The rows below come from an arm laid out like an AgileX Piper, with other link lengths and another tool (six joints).
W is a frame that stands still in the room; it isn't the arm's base.
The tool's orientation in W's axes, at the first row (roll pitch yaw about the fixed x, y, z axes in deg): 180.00, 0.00, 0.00
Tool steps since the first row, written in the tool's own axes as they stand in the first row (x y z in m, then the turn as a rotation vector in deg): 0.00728, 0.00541, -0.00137, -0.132, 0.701, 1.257; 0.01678, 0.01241, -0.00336, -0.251, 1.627, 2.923; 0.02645, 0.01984, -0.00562, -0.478, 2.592, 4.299; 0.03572, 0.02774, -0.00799, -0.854, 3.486, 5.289; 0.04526, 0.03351, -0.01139, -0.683, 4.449, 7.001; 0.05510, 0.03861, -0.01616, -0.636, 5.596, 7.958; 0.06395, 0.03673, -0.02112, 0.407, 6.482, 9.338; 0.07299, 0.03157, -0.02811, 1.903, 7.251, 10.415
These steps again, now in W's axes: 0.00728, -0.00541, 0.00137, -0.132, -0.701, -1.257; 0.01678, -0.01241, 0.00336, -0.251, -1.627, -2.923; 0.02645, -0.01984, 0.00562, -0.478, -2.592, -4.299; 0.03572, -0.02774, 0.00799, -0.854, -3.486, -5.289; 0.04526, -0.03351, 0.01139, -0.683, -4.449, -7.001; 0.05510, -0.03861, 0.01616, -0.636, -5.596, -7.958; 0.06395, -0.03673, 0.02112, 0.407, -6.482, -9.338; 0.07299, -0.03157, 0.02811, 1.903, -7.251, -10.415
